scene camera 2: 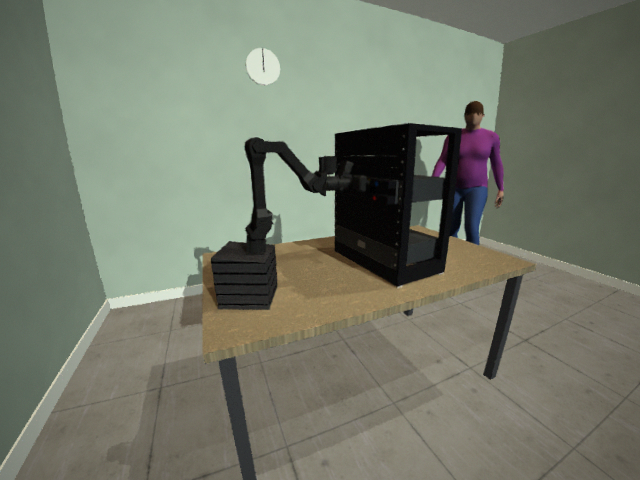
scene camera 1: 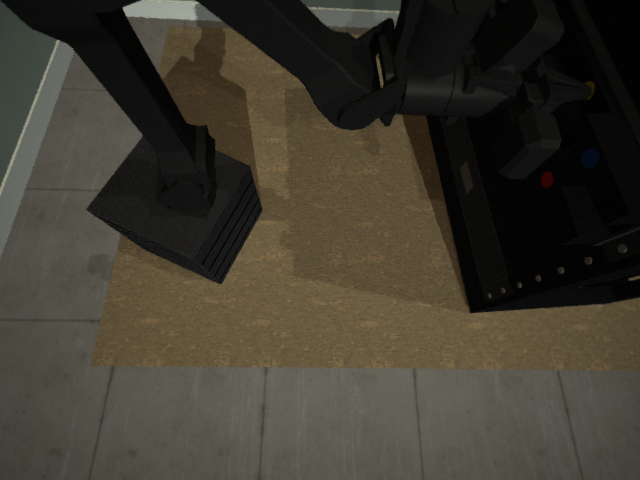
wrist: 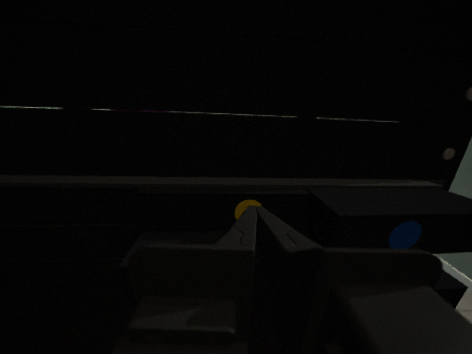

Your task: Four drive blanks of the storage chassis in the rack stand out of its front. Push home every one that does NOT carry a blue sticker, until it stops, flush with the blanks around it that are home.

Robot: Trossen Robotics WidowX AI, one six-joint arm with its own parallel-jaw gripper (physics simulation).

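The yellow-stickered blank [scene camera 1: 592,89] [wrist: 244,209] sits in the chassis row, its face about level with the row; a thin strip of its top edge shows in the wrist view. My gripper [scene camera 1: 587,92] [wrist: 254,212] is shut and empty, its tips at this blank's face, beside the sticker. To the right, a blue-stickered blank [scene camera 1: 590,158] [scene camera 2: 376,183] [wrist: 405,235] stands well out. Below it, the red-stickered blank [scene camera 1: 546,179] [scene camera 2: 374,197] also stands out; the fingers hide its sticker in the wrist view. The fourth blank is hidden behind the gripper.
The black rack [scene camera 1: 478,242] [scene camera 2: 404,217] stands on the wooden table [scene camera 1: 336,330] [scene camera 2: 320,315], with screws down its post. The arm's stacked base [scene camera 1: 170,217] [scene camera 2: 244,279] is at the left. A person [scene camera 2: 478,155] stands behind the rack.
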